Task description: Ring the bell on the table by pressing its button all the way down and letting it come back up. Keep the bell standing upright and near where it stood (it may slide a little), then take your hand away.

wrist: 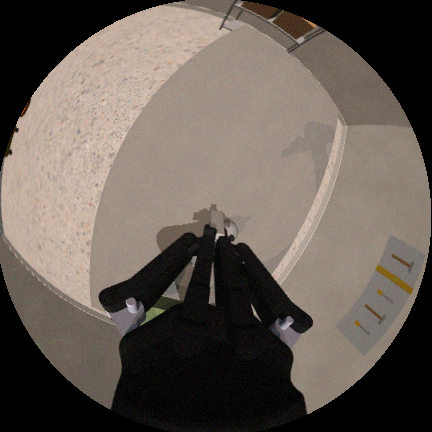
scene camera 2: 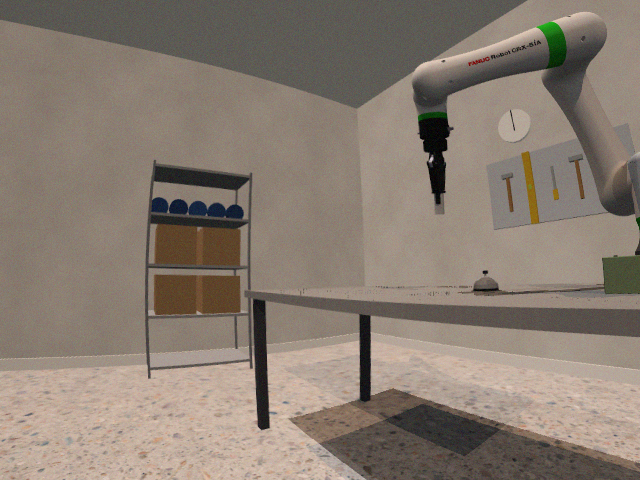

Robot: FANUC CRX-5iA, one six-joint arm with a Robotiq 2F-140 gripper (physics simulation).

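The bell stands upright on the table in the scene view, a silver dome with a dark button on top. In the wrist view the bell shows partly, just beside the fingertips, which hide some of it. My gripper is shut and empty. It points down and hangs well above the table; in the scene view it is to the left of the bell and apart from it.
A green block is on the table to the right of the bell in the scene view. A shelf rack with boxes and blue round things stands at the back left. A tool board and a clock are on the wall.
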